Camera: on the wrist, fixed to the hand. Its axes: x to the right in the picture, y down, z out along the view.
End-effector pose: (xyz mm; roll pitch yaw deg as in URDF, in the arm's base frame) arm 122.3 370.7 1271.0 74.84 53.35 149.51
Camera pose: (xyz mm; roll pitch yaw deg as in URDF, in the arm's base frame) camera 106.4 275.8 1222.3 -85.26 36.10 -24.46
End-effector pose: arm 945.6 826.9 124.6 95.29 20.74 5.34
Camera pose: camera 945.5 931.4 97.8 -123.74 63.95 147.64
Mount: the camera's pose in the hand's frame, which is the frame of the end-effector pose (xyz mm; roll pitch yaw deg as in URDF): 18.5 -31.2 -101.6 1.07 10.29 -90.40
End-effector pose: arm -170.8 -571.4 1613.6 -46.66 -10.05 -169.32
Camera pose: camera -214.4 -482.6 1570.5 13.83 -35.64 92.88
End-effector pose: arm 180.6 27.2 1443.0 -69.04 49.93 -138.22
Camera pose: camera 105.2 102.0 1424.2 -65.18 -33.75 -176.82
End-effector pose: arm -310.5 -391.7 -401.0 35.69 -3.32 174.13
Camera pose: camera -338.1 -423.0 -500.5 5.51 45.91 87.00
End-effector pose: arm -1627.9 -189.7 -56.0 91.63 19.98 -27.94
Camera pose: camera -1573.1 -102.8 -88.9 -118.01 66.52 120.84
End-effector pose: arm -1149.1 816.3 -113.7 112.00 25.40 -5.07
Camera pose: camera -1119.2 920.0 -113.4 -136.88 49.52 119.55
